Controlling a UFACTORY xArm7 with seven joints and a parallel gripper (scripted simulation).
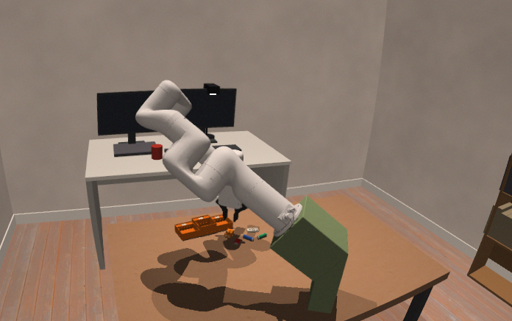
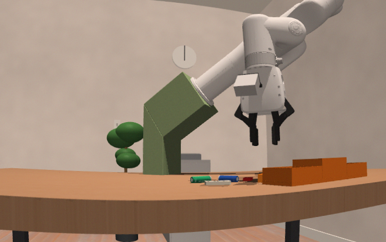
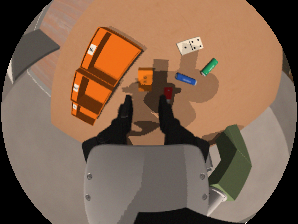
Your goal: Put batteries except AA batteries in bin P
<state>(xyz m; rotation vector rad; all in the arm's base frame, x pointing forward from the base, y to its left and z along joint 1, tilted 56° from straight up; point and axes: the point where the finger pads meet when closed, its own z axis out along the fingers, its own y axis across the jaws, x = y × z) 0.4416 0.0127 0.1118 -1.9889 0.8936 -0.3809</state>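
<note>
Right now the orange block-shaped battery is 90 mm below my hand, 10 mm to the left of it and 10 mm behind it. Also, from my hand: blue battery (90 mm below, 80 mm to the right, 40 mm behind); then small red battery (100 mm below, 70 mm behind, 20 mm to the right); then flat white piece (110 mm to the right, 90 mm below, 20 mm ahead).
</note>
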